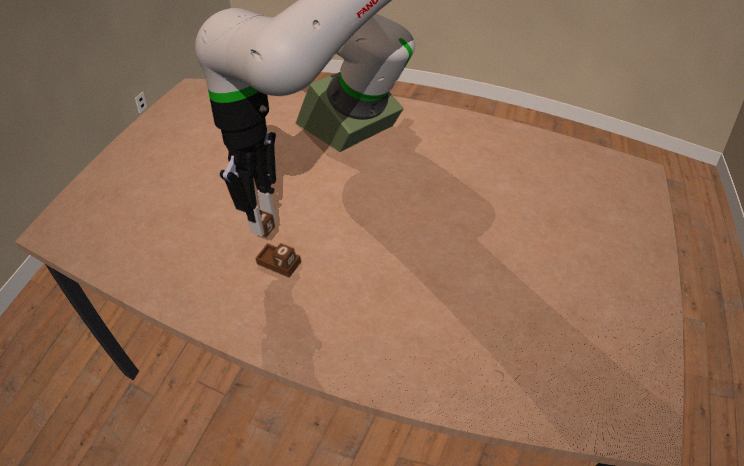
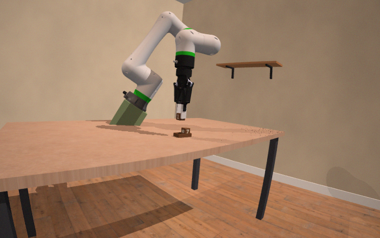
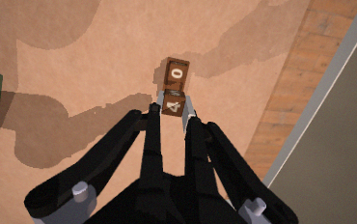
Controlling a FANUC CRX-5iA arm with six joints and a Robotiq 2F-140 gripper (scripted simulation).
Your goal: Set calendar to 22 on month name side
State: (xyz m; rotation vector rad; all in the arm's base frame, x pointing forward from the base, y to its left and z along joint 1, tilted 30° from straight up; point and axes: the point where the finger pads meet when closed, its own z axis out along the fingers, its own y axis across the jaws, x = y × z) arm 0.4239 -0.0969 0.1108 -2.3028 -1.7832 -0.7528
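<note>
The digit cube lies 10 cm below my hand, 3 cm to the left of it and 1 cm ahead of it. Also, from my hand: tray: 11 cm below, 2 cm to the left.
</note>
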